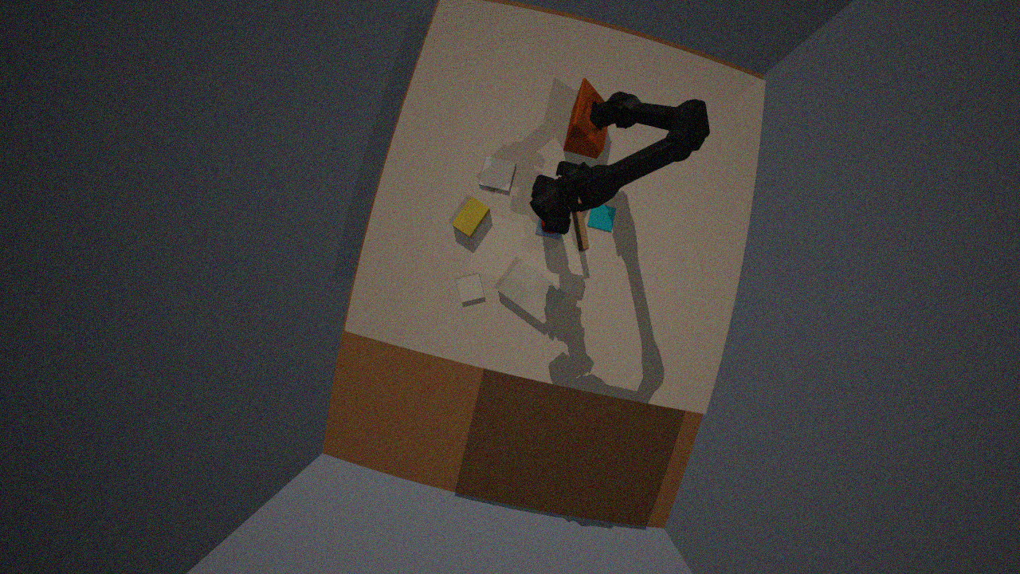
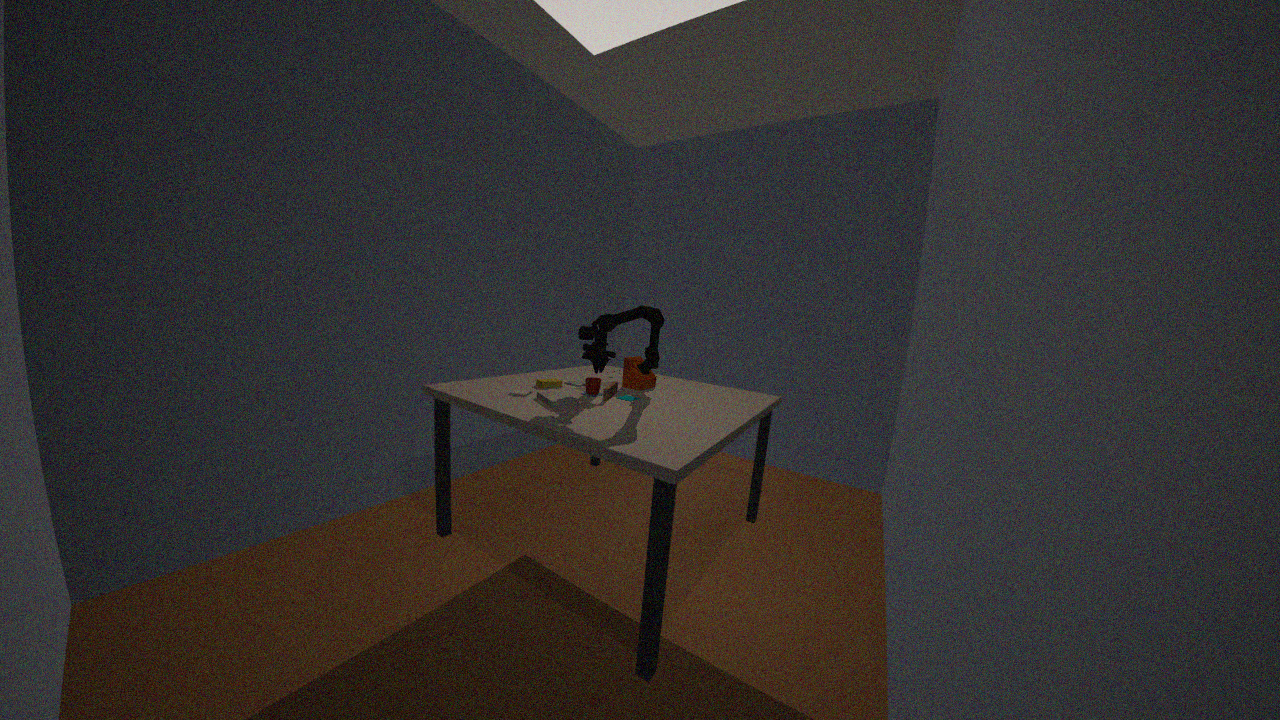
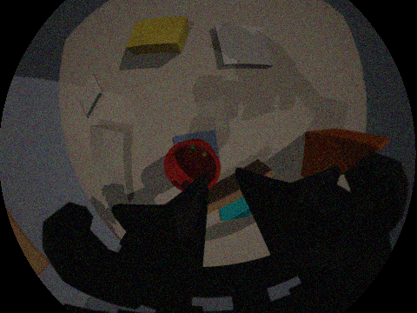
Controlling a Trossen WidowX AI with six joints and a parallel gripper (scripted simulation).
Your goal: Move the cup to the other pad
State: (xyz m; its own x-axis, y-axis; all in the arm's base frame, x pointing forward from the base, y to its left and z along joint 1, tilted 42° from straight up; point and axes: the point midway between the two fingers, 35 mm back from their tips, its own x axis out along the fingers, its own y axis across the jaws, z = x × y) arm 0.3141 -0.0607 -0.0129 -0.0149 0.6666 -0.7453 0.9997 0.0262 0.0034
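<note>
Now: the red cup 6 cm below my gripper tip and 4 cm ahead of it. Also, from my gripper tip: teal pad 16 cm to the left, 11 cm below, 4 cm behind; wooden bar 8 cm to the left, 8 cm below; large white block 26 cm ahead, 9 cm below, 1 cm to the right.
</note>
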